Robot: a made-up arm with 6 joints.
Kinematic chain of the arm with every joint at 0, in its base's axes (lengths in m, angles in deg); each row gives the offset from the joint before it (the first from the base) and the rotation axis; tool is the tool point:
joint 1: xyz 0 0 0.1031 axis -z
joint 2: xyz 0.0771 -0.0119 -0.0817 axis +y
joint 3: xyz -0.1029 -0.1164 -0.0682 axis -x
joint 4: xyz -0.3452 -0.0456 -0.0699 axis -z
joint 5: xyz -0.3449 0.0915 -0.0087 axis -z
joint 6: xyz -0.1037 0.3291 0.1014 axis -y
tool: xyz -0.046 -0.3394 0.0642
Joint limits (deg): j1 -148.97..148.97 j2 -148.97..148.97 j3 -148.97..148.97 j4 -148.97..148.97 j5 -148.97..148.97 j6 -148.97..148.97
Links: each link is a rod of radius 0.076 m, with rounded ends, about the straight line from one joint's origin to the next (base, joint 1, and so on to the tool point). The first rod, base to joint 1, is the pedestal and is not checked.
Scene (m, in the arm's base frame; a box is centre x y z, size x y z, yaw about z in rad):
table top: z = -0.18
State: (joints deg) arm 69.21 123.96 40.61 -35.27 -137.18 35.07
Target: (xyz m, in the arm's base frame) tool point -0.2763 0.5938 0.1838
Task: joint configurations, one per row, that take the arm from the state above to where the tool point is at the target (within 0.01 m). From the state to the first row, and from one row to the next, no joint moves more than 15 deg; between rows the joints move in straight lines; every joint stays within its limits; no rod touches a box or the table.
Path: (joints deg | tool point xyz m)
1: 72.59 110.54 35.86 -33.81 -134.41 36.68 | -0.1323 -0.4243 0.5630
2: 75.96 97.13 31.11 -32.34 -131.65 38.28 | -0.2080 -0.2810 0.6210
3: 79.34 83.71 26.37 -30.88 -128.88 39.89 | -0.2685 -0.1180 0.6424
4: 82.71 70.29 21.62 -29.42 -126.12 41.49 | -0.3094 0.0540 0.6241
5: 86.09 56.88 16.87 -27.95 -123.35 43.10 | -0.3288 0.2230 0.5657
6: 89.46 43.46 12.12 -26.49 -120.59 44.70 | -0.3272 0.3768 0.4691
7: 92.84 30.04 7.37 -25.03 -117.82 46.31 | -0.3079 0.5037 0.3393
8: 96.21 16.63 2.63 -23.56 -115.05 47.91 | -0.2763 0.5938 0.1839

